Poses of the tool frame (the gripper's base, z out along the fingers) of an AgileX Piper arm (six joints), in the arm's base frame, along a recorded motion.
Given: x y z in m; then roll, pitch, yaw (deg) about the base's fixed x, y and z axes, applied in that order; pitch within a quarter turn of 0, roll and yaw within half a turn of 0.
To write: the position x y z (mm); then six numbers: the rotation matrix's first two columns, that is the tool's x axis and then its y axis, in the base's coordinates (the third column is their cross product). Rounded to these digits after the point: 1 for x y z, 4 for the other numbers.
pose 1, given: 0.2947 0.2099 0.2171 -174.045 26.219 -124.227
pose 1, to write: 294.7 209.9 217.1 -0.5046 -0.7417 -0.4418 -0.7966 0.5973 -0.0931
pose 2, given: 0.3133 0.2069 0.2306 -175.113 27.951 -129.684
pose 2, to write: 313.3 206.9 230.6 -0.5641 -0.6798 -0.4687 -0.7413 0.6670 -0.0753
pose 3, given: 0.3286 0.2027 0.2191 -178.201 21.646 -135.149
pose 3, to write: 328.6 202.7 219.1 -0.6589 -0.6555 -0.3689 -0.6967 0.7168 -0.0292
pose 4, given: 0.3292 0.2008 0.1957 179.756 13.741 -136.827
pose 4, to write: 329.2 200.8 195.7 -0.7084 -0.6646 -0.2375 -0.6849 0.7286 0.0041
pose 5, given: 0.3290 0.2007 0.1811 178.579 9.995 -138.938
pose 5, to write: 329.0 200.7 181.1 -0.7426 -0.6469 -0.1736 -0.6599 0.7509 0.0244
